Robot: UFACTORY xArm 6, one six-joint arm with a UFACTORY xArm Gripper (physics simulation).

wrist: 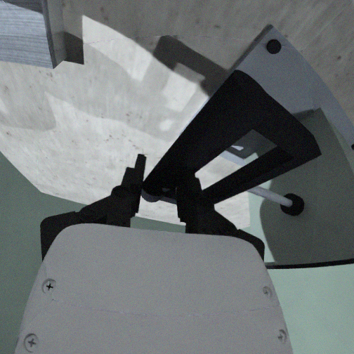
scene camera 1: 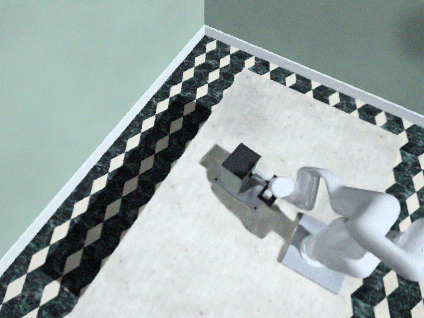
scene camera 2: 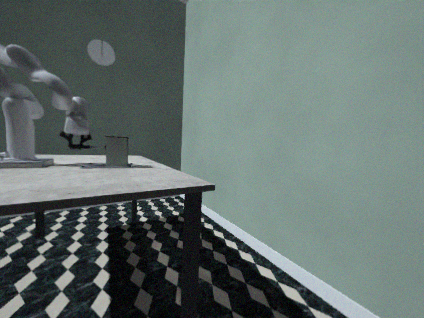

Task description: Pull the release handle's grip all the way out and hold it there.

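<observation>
The release handle's black frame-shaped grip stands out from the grey-green box. A pale rod shows between grip and box and enters the box through a black collar. The box stands on a flat grey plate. My gripper is shut on the grip's near end, with a finger on either side of it, above the plate's edge. In scene camera 1 the wrist hides most of the fingers.
The box and its plate stand on a pale table. The arm's base slab lies on the same table, on the gripper's other side from the box. A round disc hangs on the back wall.
</observation>
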